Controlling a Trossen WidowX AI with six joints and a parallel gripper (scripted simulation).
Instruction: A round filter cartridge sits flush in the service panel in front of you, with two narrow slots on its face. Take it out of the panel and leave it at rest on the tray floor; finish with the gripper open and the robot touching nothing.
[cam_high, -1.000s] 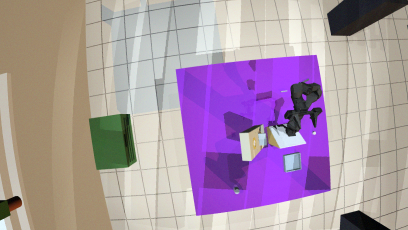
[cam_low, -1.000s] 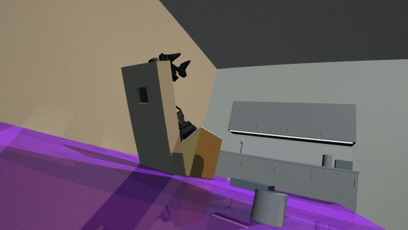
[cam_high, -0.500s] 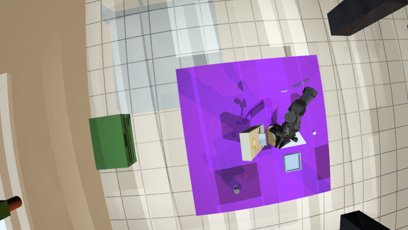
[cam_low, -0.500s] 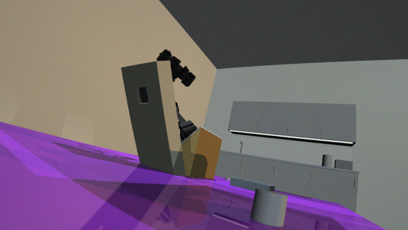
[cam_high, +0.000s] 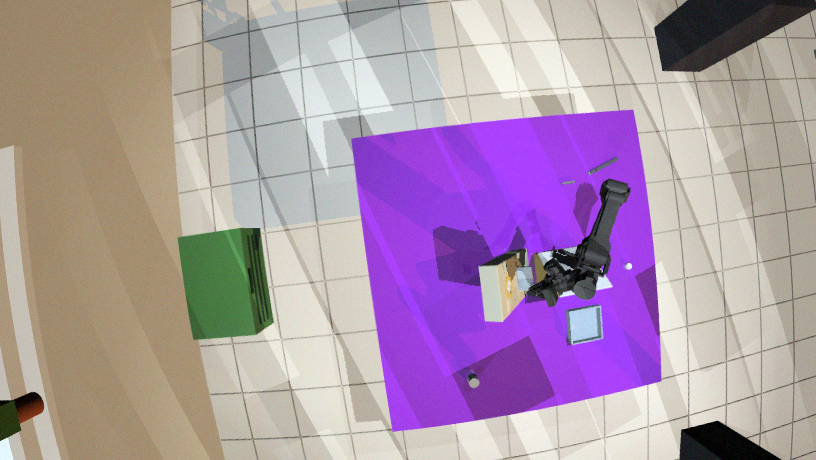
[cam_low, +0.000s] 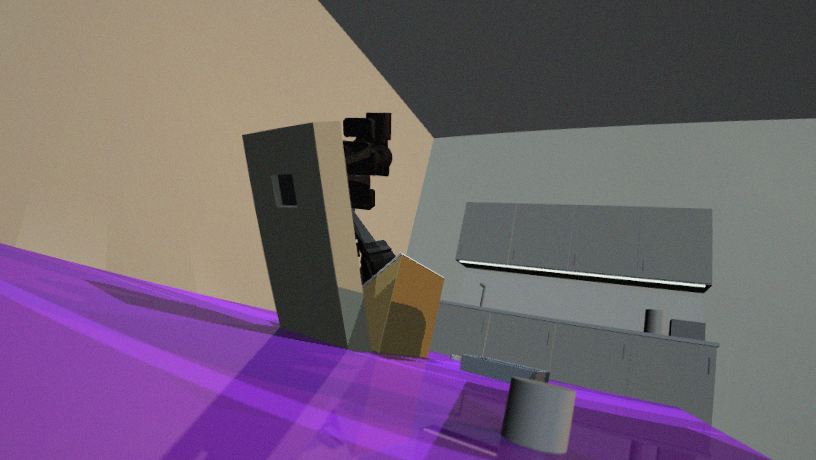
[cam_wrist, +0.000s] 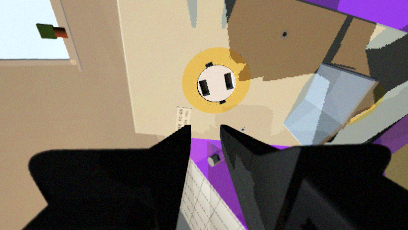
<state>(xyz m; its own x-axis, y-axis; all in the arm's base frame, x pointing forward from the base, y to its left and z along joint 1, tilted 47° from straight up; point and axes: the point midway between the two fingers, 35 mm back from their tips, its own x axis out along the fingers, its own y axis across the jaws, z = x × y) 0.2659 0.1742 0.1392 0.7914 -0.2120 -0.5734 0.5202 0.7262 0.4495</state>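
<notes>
The round white filter cartridge is 60 mm ahead of my gripper tip, 10 mm to the right of it and 60 mm below it. Round my gripper tip: beige service panel (10 mm ahead, 10 mm to the right, 130 mm below); then blue-grey square tray (370 mm behind, 250 mm to the left, 300 mm below).
</notes>
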